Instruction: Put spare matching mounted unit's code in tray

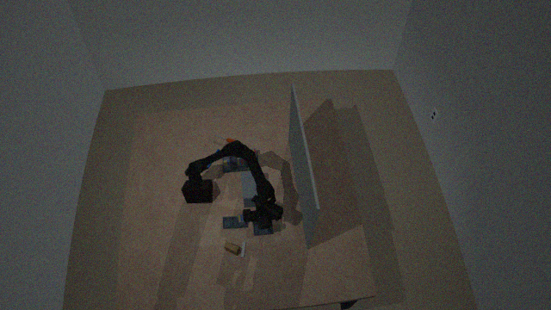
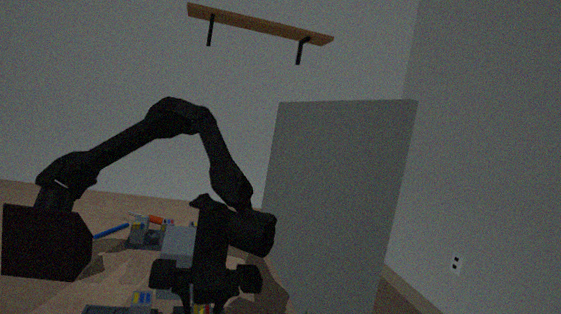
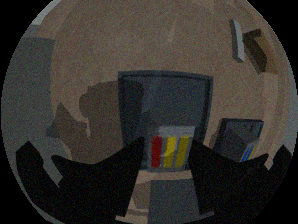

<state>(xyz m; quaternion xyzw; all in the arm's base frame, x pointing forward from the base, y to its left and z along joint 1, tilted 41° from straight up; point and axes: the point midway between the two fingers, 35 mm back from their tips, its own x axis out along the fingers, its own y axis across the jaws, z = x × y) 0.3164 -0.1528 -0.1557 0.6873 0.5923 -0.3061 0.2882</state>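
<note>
My gripper tip is 10 mm below the grey spare. From my gripper tip the other things lie so: tan block (180 mm behind, 120 mm to the right); tray (20 mm below); mounted unit (20 mm behind, 190 mm to the left, 30 mm above).
</note>
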